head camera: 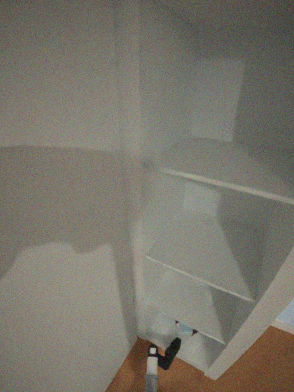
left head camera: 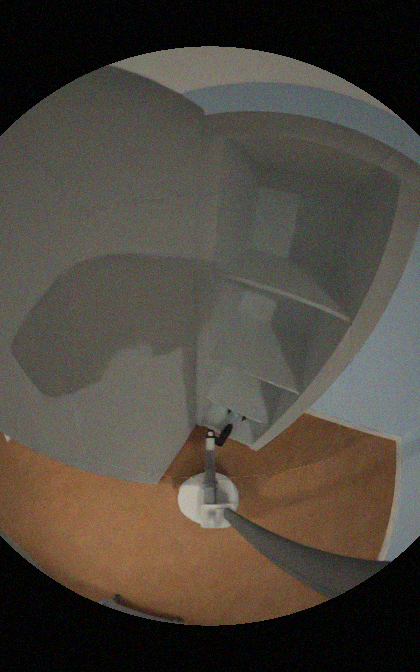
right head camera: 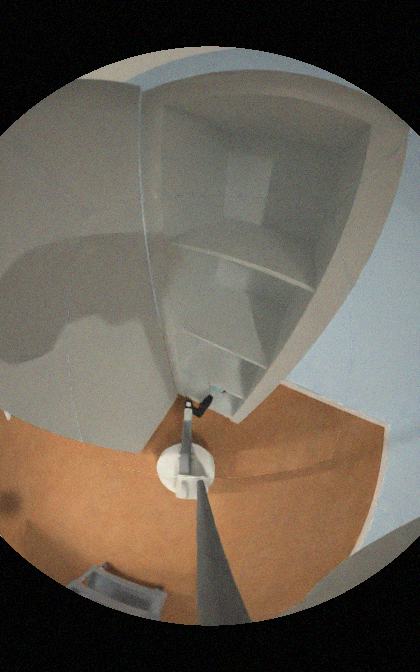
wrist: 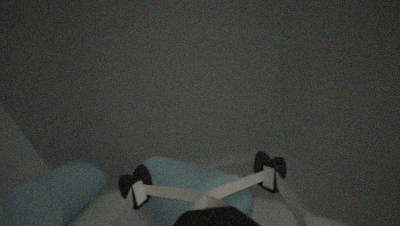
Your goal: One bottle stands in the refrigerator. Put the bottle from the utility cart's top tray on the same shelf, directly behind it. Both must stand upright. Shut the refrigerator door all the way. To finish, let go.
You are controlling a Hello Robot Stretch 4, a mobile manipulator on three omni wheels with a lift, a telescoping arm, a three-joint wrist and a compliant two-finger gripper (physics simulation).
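My gripper is open, its fingertips wide apart, low at the refrigerator's front. A light blue bottle lies across the wrist view between and behind the fingertips, close to both; whether it touches them is unclear. A second blue bottle shows at the left of that view, partly cut off. I cannot tell whether either is upright. The refrigerator door stands wide open at the left. The refrigerator shows several shelves.
The arm reaches from the white base toward the lowest part of the refrigerator, beside the open door's lower edge. The grey utility cart is at the lower left. A blue wall stands at the right.
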